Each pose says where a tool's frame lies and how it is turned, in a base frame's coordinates. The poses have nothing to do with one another.
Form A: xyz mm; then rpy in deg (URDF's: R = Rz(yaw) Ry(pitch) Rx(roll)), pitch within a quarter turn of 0, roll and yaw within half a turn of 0.
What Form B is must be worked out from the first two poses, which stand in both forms.
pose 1, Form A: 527.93 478.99 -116.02 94.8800 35.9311 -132.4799
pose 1, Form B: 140.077 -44.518 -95.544 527.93 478.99 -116.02
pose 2, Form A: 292.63 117.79 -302.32 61.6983 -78.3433 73.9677
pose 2, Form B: 85.402 45.888 82.090 292.63 117.79 -302.32
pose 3, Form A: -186.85 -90.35 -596.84 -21.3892 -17.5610 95.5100
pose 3, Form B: 95.578 -19.636 19.517 -186.85 -90.35 -596.84
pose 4, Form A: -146.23 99.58 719.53 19.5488 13.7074 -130.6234
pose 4, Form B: -133.626 -23.538 -3.024 -146.23 99.58 719.53
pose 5, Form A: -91.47 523.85 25.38 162.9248 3.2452 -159.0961
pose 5, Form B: 159.076 -3.108 -162.900 -91.47 523.85 25.38
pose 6, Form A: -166.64 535.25 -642.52 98.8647 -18.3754 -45.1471
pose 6, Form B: 26.171 -41.774 101.309 -166.64 535.25 -642.52
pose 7, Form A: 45.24 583.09 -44.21 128.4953 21.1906 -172.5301
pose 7, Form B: 158.647 6.969 -125.781 45.24 583.09 -44.21
